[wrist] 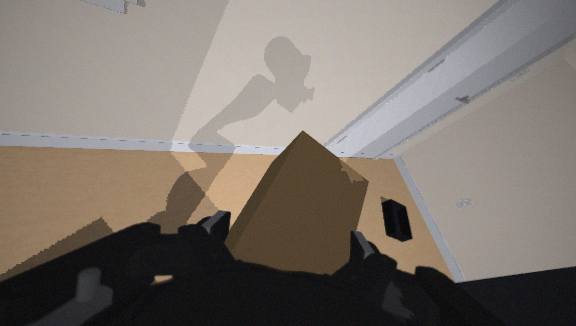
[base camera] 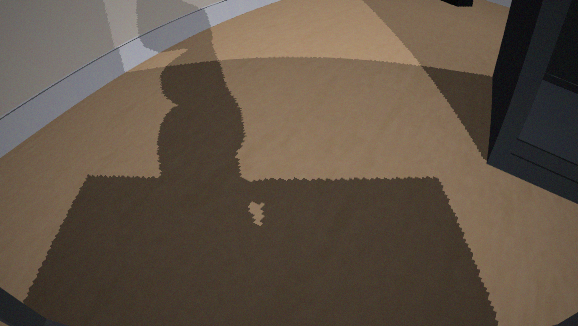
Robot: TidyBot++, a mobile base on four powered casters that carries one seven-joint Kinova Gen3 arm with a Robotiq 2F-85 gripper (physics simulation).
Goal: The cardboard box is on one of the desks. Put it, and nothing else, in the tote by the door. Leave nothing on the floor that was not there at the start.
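Places are measured from the arm's base along level axes (x left, y back, z up), in centimetres.
Pixels of known places: gripper, fingertip midpoint: (wrist: 287, 235).
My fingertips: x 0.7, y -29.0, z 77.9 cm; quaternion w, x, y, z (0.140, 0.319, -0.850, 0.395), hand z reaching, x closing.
Behind a point stands the place of what it marks.
The brown cardboard box (wrist: 305, 210) {x 1.5, y -29.2, z 80.5 cm} is between the two fingers of my gripper (wrist: 287, 235) {x 0.7, y -29.0, z 77.9 cm} in the wrist view, tilted with one corner pointing up and away. My gripper is shut on it; the box's lower end is hidden behind the gripper body. A small black tote (wrist: 396, 220) {x -97.0, y -210.3, z -39.4 cm} stands on the floor beyond the box, to its right, near the door (wrist: 425, 85) {x -14.4, y -197.1, z 50.2 cm} and the room corner. The box and the tote are apart. The gripper does not show in the base camera view.
Dark furniture (base camera: 520, 115) {x -36.0, y -46.9, z -27.8 cm} with an open front stands at the right in the base camera view. A wall with a pale skirting board (base camera: 65, 92) {x 63.3, y -71.7, z -34.7 cm} runs along the left. A black object (base camera: 457, 2) {x -92.8, y -186.2, z -37.1 cm} is cut off at the top edge. A dark surface (wrist: 530, 295) {x -46.9, y -69.5, z 69.3 cm} fills the wrist view's lower right.
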